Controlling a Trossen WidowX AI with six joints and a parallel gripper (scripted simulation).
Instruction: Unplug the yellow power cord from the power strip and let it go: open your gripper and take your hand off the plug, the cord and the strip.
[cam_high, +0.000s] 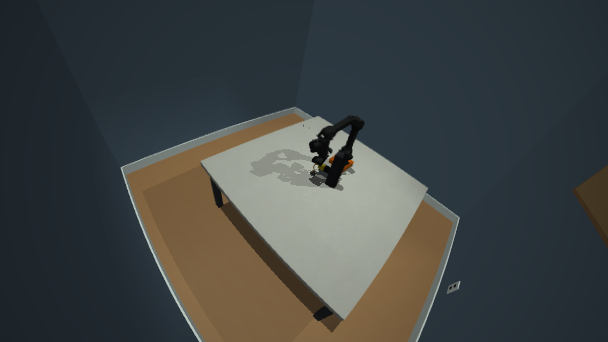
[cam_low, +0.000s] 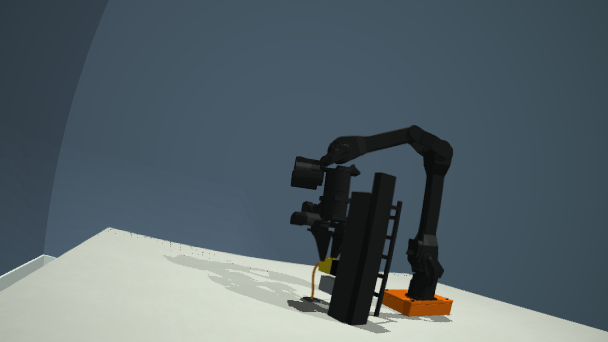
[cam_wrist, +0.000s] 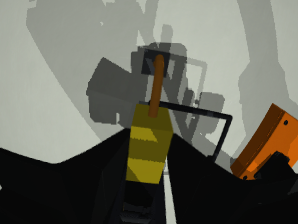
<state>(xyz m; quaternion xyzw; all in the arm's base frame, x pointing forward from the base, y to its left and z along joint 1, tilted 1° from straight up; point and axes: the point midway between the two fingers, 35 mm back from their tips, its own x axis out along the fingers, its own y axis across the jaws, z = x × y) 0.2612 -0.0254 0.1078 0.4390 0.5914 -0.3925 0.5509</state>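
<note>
Now: gripper tip 3 cm to the right of the yellow plug and 1 cm past it. From my gripper tip the other things lie so: tall black block: 14 cm to the left, 5 cm above, 4 cm behind.
</note>
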